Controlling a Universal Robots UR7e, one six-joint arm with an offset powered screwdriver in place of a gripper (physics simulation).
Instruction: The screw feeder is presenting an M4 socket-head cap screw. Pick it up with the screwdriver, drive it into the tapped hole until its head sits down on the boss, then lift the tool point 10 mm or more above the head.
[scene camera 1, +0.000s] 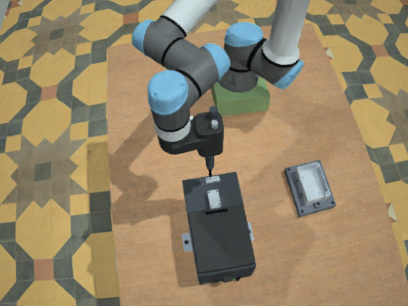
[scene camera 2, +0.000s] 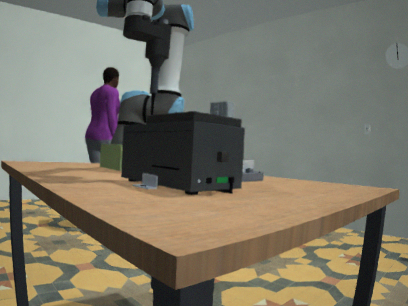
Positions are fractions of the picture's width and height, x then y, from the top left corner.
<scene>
In view: a black screw feeder (scene camera 2: 0.47, 0.48).
</scene>
